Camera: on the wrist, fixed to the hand. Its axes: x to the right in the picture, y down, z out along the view.
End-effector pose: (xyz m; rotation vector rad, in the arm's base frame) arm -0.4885 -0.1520 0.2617 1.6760 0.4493 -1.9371
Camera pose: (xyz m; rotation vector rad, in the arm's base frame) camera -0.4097 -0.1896 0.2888 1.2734 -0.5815 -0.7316
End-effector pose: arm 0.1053 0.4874 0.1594 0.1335 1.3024 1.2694
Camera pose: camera 0.0356 0.4779 0.2178 1.1653 1.0998 2.5365
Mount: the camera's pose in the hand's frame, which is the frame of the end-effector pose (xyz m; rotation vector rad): -0.0267 0.0792 -0.0371 -0.0918 0.0431 1.4831
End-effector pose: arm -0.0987 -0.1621 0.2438 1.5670 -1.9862 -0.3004
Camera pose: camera -0.1382 -0.1080 0.3061 -0.2099 -2.4459 0.2482
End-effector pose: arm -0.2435 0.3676 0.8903 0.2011 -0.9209 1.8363
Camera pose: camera -0.2885 0.3590 0.8112 0.6794 1.0486 -2.6030
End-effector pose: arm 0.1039 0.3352 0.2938 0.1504 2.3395 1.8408
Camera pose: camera 0.1216 0.3138 0.3809 -1.4108 -1.3290 -1.3887
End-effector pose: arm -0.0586 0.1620 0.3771 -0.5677 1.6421 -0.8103
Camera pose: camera -0.0842 0.2403 0.3374 0.6350 1.6137 0.3611
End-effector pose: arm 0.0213 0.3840 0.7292 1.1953 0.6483 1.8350
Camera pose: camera -0.0358 0.3206 0.7622 -1.3990 0.4360 -2.3803
